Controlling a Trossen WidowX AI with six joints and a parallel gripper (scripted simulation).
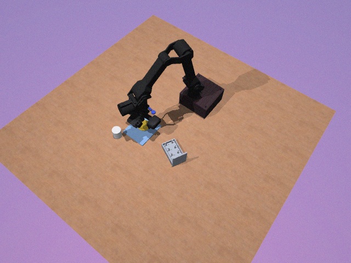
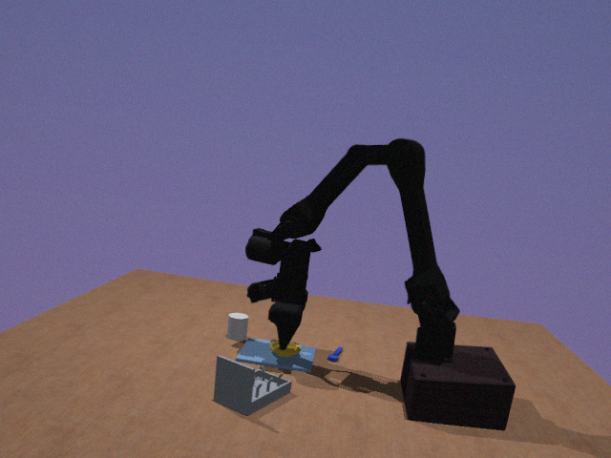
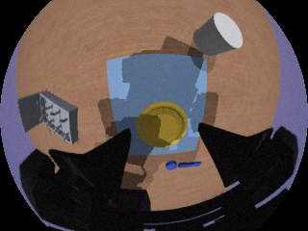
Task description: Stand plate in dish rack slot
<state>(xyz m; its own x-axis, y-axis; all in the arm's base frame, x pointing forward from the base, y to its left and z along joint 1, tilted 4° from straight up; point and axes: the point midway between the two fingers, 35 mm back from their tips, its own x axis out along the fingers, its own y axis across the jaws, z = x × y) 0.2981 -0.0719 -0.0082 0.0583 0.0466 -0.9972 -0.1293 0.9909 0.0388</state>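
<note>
The yellow plate lies 1 cm below my gripper tip. The rest, counted from my gripper tip: white cup 12 cm ahead, 6 cm to the right; grey dish rack 21 cm to the left, 1 cm below; blue spoon 10 cm behind, 5 cm to the right, 3 cm below.
</note>
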